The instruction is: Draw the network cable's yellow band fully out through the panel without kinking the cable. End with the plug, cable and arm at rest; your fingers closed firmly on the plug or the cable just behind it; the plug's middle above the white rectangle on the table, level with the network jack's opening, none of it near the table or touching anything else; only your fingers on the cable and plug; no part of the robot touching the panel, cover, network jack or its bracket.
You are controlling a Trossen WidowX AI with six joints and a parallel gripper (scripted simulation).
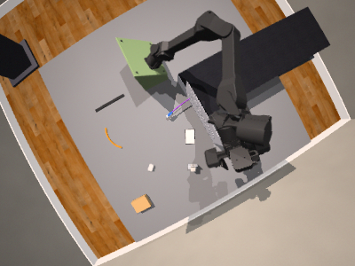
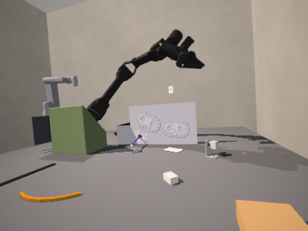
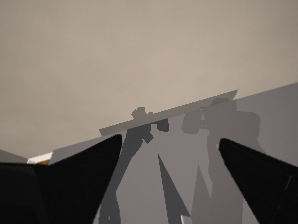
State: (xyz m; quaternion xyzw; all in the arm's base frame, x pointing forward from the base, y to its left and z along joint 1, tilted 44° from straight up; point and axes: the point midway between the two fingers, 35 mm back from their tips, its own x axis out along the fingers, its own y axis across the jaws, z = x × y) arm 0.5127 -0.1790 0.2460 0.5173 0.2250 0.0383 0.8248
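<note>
Right now my hand is 340 mm above the blue plug, 290 mm past it and 100 mm to the left of it. The rest, counted from my hand: white rectangle (370 mm below, 120 mm behind, 70 mm to the right); then small white block (360 mm to the right, 360 mm below, 90 mm behind); then orange block (530 mm to the right, 350 mm below, 60 mm ahead).
</note>
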